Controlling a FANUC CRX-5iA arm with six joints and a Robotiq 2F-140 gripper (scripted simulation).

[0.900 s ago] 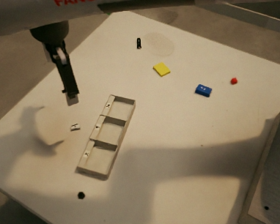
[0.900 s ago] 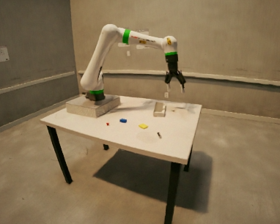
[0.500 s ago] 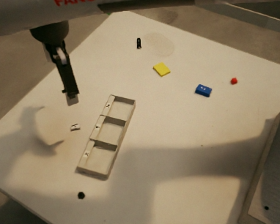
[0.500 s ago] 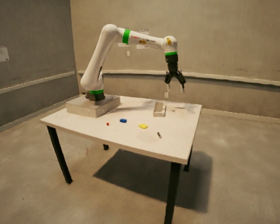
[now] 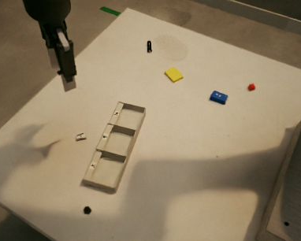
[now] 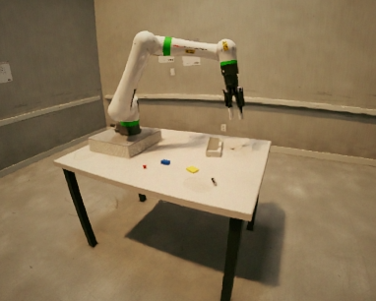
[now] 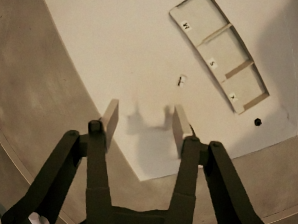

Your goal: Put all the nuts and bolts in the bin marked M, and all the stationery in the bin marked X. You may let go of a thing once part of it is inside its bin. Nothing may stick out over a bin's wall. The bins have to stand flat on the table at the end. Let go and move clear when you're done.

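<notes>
Now: hand 210 mm above the pale bin, 120 mm past it and 10 mm to the left of it. Round my hand: yellow pad 320 mm to the right, 220 mm below, 100 mm behind; then grey item 220 mm below, 30 mm to the left, 20 mm behind; then black nut 220 mm below, 180 mm behind, 170 mm to the left.
</notes>
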